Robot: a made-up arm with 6 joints.
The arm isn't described. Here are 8 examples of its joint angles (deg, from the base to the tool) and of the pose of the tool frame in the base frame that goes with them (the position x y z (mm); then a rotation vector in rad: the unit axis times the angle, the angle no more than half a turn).
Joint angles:
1: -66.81 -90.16 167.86 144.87 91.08 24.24
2: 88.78 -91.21 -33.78 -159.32 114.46 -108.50
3: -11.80 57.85 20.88 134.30 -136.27 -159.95
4: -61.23 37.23 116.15 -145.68 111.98 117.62
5: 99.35 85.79 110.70 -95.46 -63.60 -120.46
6: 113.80 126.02 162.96 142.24 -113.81 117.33
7: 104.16 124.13 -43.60 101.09 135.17 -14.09
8: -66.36 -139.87 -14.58 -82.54 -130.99 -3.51
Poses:
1: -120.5 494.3 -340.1 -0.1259 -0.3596 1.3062
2: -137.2 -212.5 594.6 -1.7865 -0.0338 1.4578
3: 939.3 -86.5 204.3 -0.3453 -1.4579 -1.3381
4: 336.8 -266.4 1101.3 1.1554 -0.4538 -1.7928
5: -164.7 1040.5 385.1 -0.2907 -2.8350 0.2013
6: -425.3 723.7 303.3 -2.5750 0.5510 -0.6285
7: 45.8 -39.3 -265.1 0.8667 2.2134 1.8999
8: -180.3 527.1 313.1 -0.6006 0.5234 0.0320
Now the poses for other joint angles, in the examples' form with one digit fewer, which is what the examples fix.
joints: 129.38 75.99 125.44 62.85 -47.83 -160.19
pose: -460 587 805 1.856 1.466 1.127
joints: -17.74 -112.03 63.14 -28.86 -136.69 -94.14
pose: -954 283 110 1.033 -0.469 0.377
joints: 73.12 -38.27 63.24 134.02 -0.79 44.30
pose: -207 -406 1030 -1.224 -0.933 -1.509
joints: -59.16 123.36 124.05 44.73 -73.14 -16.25
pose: 496 -825 20 0.193 1.287 -1.551
